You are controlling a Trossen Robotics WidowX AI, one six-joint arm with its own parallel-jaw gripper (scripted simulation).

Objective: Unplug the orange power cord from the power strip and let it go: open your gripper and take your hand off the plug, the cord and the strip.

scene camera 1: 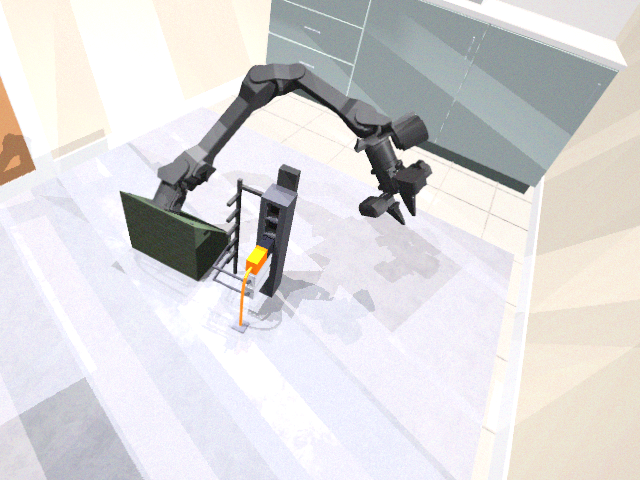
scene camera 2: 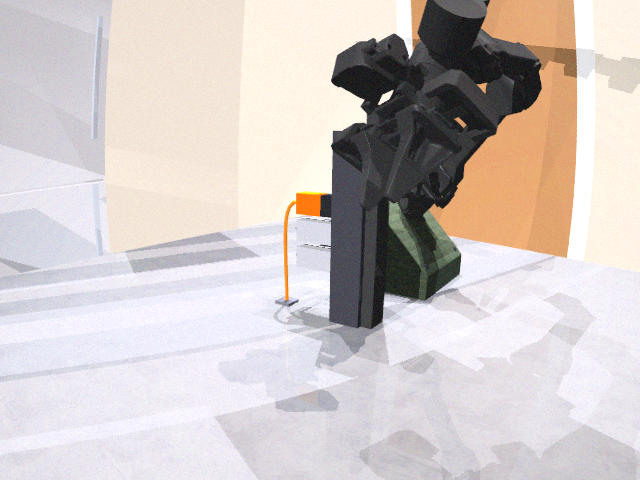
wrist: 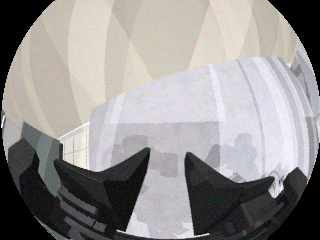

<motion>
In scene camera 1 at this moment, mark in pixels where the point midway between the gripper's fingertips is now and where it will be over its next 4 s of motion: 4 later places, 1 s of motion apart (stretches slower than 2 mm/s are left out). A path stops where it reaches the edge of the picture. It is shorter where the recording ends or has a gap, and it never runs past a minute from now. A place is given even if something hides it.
My gripper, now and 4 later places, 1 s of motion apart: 408, 220; 245, 272; 254, 259; 254, 262; 240, 279
</motion>
